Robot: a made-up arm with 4 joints.
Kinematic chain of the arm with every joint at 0, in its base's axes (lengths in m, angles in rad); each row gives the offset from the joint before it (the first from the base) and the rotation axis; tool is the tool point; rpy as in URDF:
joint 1: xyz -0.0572 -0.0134 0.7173 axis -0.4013 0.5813 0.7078
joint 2: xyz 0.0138 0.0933 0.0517 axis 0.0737 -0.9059 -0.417
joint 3: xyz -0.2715 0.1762 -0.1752 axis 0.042 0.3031 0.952
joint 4: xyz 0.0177 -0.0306 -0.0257 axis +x
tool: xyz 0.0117 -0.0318 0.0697 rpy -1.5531 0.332 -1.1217
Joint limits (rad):
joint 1: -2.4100..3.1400
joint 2: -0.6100..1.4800
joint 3: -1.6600..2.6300
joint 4: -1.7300..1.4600
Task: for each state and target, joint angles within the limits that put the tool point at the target. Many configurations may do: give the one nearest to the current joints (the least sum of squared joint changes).
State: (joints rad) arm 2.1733 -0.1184 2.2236 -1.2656
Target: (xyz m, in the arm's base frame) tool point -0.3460 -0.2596 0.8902
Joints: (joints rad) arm 2.1337 0.5775 2.5624 -1.5468
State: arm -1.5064 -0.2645 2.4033 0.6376
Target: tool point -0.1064 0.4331 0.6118
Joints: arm -0.6808 -0.2023 2.5723 0.9204
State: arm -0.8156 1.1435 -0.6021 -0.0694
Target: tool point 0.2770 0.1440 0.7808
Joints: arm -1.0884 1.2939 -0.6858 -0.2019
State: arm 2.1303 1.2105 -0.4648 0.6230
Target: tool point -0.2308 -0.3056 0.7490
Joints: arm 2.7460 1.2618 -0.0782 1.0847
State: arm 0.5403 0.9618 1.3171 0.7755
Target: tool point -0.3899 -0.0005 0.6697
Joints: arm 1.1054 0.0747 1.2327 0.5588
